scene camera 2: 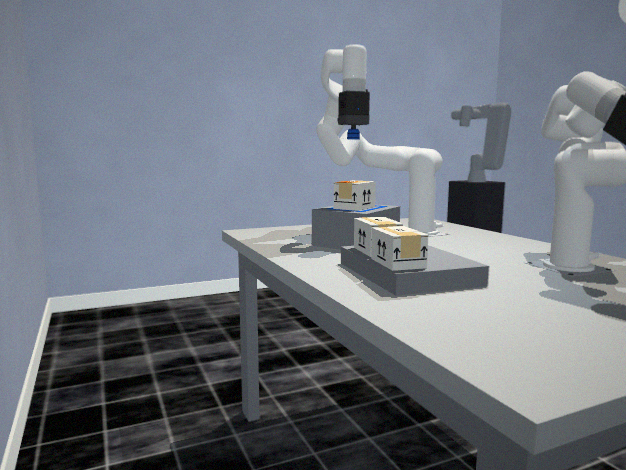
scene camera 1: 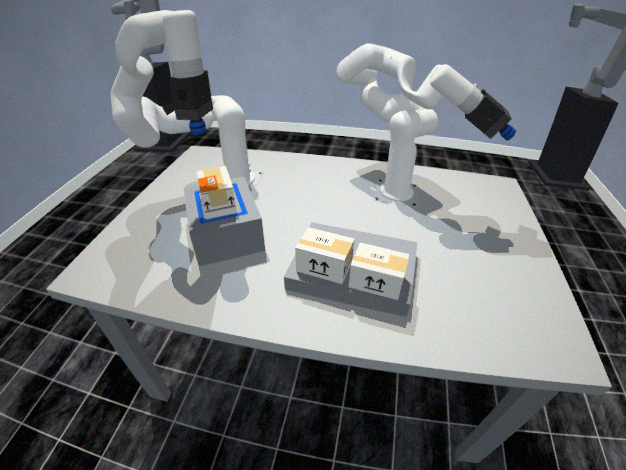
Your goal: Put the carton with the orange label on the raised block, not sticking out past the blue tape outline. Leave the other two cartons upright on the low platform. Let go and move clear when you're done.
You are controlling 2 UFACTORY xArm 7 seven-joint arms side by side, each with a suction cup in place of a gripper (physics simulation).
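Places are measured from the left arm's base along level axes (x ahead, y left, z up), in millimetres.
Pixels of known places: left hand, tool point: [scene camera 1: 510,134]; right hand, tool point: [scene camera 2: 353,139] [scene camera 1: 198,131]; left arm's base, link origin: [scene camera 2: 568,266] [scene camera 1: 396,192].
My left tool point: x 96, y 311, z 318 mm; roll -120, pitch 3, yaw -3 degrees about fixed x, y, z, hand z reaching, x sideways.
Observation:
For each thing: its middle in the pictures, then the offset to it from my left tool point. "spot": a spot on its surface instead. Level surfaces: height alone.
- carton with the orange label, body centre: [scene camera 1: 216,191] [scene camera 2: 354,195] 302 mm ahead, 819 mm right, 155 mm down
- raised block, body centre: [scene camera 1: 222,218] [scene camera 2: 357,225] 291 mm ahead, 822 mm right, 258 mm down
- blue tape outline, surface spot: [scene camera 1: 241,200] spot: 269 mm ahead, 760 mm right, 197 mm down
- low platform, body centre: [scene camera 2: 408,264] [scene camera 1: 354,265] 354 mm ahead, 401 mm right, 294 mm down
- white table, surface height: 318 mm down
The carton with the orange label [scene camera 1: 218,194] [scene camera 2: 353,195] stands upright on the raised block [scene camera 1: 230,242] [scene camera 2: 331,230], with its base within the blue tape outline [scene camera 1: 241,200] [scene camera 2: 376,208] as far as I can see. My right suction cup [scene camera 1: 197,126] [scene camera 2: 353,134] hangs above that carton, apart from it and empty. The other two cartons, one [scene camera 1: 323,255] [scene camera 2: 363,241] at the left and one [scene camera 1: 378,273] [scene camera 2: 399,248] at the right in scene camera 1, stand upright on the low platform [scene camera 1: 323,292] [scene camera 2: 439,278]. My left suction cup [scene camera 1: 507,132] is empty, raised at the right of scene camera 1.
The white table [scene camera 1: 480,323] [scene camera 2: 505,344] carries both arm bases, the block and the platform. The right arm's base stands behind the raised block, and the left arm's base behind the platform. Dark pedestals [scene camera 1: 576,136] [scene camera 2: 476,204] with grey arms stand beyond the table.

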